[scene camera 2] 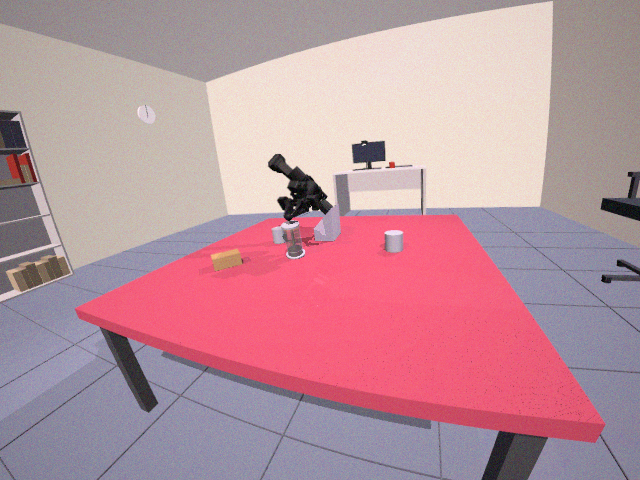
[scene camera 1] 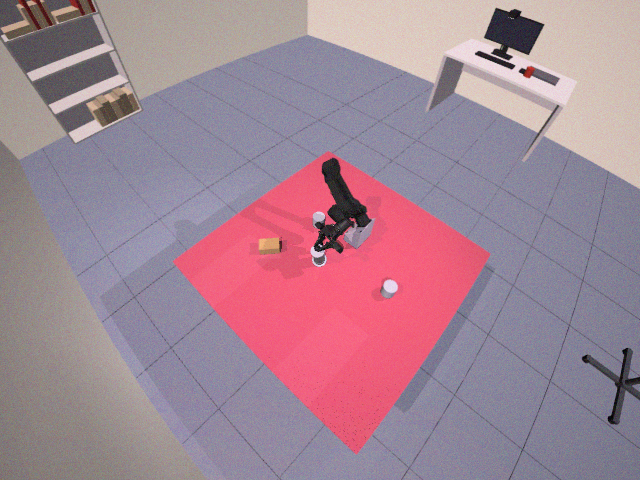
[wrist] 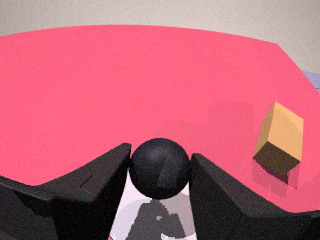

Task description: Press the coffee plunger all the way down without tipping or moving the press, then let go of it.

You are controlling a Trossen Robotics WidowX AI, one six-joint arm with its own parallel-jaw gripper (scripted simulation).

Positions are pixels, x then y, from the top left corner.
Scene:
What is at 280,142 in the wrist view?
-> An orange box.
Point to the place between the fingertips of my gripper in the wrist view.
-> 160,156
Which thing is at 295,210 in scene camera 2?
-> My gripper.

